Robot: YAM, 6 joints.
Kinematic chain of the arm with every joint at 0, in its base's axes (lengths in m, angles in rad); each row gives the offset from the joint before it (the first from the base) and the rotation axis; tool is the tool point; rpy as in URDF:
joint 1: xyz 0 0 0.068 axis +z
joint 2: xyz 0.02 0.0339 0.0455 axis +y
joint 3: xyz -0.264 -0.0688 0 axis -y
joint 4: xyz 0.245 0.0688 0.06 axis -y
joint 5: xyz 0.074 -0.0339 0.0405 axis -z
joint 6: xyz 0.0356 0 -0.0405 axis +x
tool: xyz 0 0 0 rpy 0 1.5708 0
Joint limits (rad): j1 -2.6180..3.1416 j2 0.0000..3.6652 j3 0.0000..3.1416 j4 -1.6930..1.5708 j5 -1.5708..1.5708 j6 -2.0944..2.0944
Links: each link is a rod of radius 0.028 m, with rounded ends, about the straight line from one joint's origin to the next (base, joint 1, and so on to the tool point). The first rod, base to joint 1, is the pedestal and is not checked.
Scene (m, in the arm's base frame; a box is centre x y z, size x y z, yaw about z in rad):
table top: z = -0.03
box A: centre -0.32 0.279 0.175 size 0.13 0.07 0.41 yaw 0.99
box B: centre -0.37 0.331 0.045 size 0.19 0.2 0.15 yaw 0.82
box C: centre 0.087 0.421 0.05 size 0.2 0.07 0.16 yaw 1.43
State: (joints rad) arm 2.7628 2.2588 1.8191 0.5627 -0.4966 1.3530
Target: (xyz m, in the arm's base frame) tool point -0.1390 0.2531 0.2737
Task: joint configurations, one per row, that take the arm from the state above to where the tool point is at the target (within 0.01 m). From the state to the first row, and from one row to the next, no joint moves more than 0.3 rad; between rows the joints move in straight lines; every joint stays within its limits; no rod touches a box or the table.
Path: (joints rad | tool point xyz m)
1: 2.8575 1.9655 1.7676 0.4407 -0.4064 1.4929 | -0.4619 0.1202 0.3935
2: 2.9522 1.6721 1.7160 0.3186 -0.3163 1.6329 | -0.3848 0.0625 0.4851
3: 3.0469 1.3788 1.6645 0.1966 -0.2261 1.7728 | -0.2836 0.0189 0.5497
4: 3.1416 1.0854 1.6129 0.0745 -0.1359 1.9127 | -0.1684 -0.0048 0.5841
5: 2.8588 1.1333 1.4012 0.1233 -0.2354 1.7728 | -0.2222 0.0559 0.5168
6: 2.5759 1.1812 1.1894 0.1722 -0.3349 1.6329 | -0.2343 0.1349 0.4390
7: 2.2931 1.2290 0.9777 0.2210 -0.4344 1.4929 | -0.2030 0.2077 0.3562
8: 2.0102 1.2769 0.7659 0.2698 -0.5339 1.3530 | -0.1390 0.2531 0.2737

